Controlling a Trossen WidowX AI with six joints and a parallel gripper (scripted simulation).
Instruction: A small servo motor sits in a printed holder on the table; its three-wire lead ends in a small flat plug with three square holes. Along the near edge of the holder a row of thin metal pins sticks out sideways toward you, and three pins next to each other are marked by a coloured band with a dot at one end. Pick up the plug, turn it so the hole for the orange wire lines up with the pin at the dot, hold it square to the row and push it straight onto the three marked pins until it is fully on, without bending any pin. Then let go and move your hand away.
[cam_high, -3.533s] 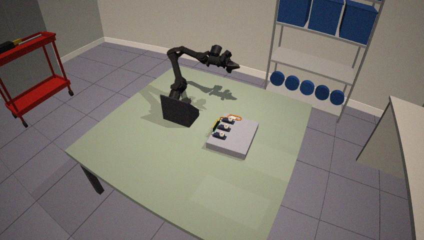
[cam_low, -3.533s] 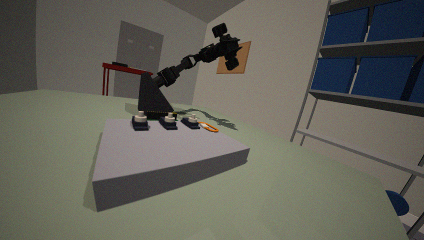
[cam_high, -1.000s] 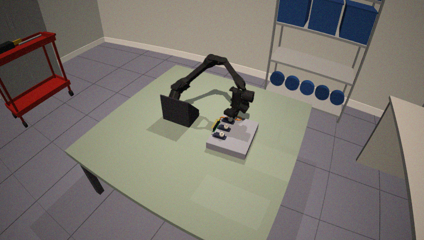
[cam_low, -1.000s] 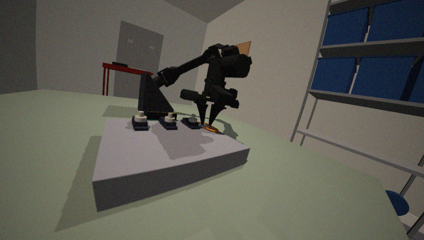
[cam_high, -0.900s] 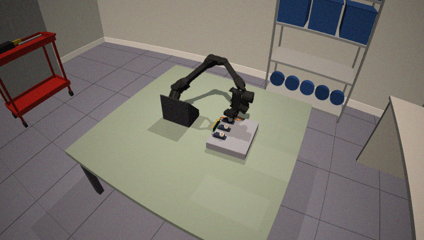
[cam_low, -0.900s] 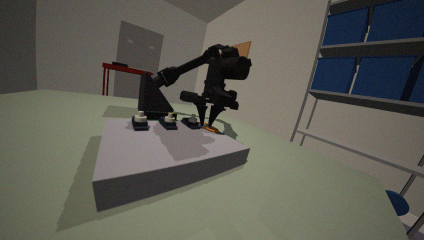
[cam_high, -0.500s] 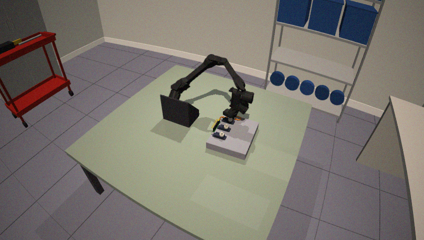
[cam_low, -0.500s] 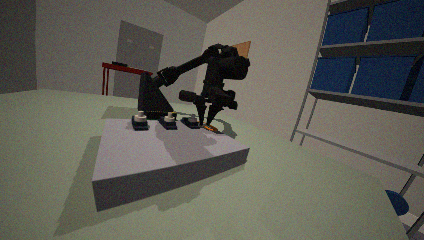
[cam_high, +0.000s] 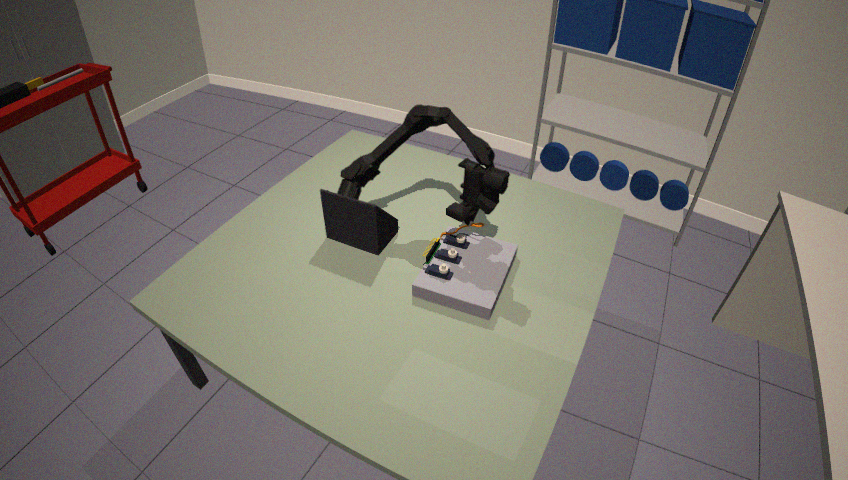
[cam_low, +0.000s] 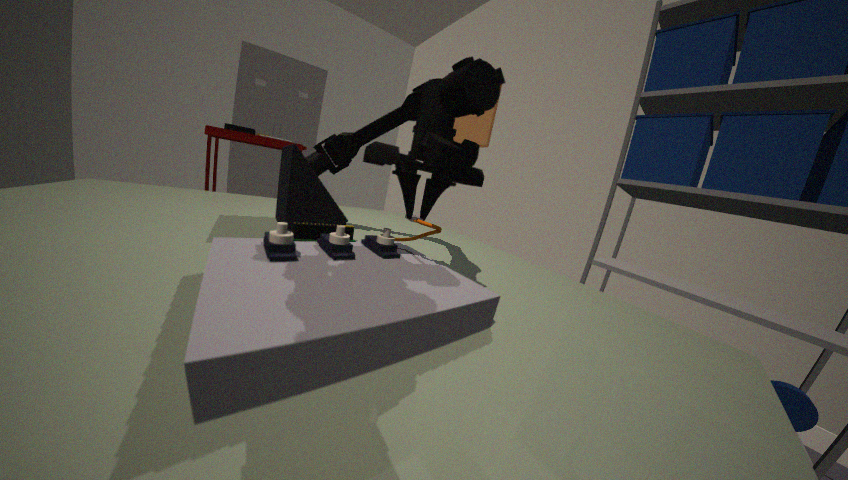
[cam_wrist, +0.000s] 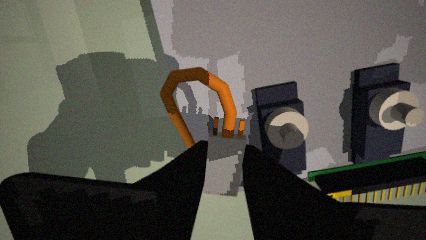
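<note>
The yellow band is 90 mm to the right of my gripper tip, 70 mm behind it and 30 mm below it. The rest, counted from my gripper tip: grey printed holder 110 mm to the right, 90 mm ahead, 80 mm below.
</note>
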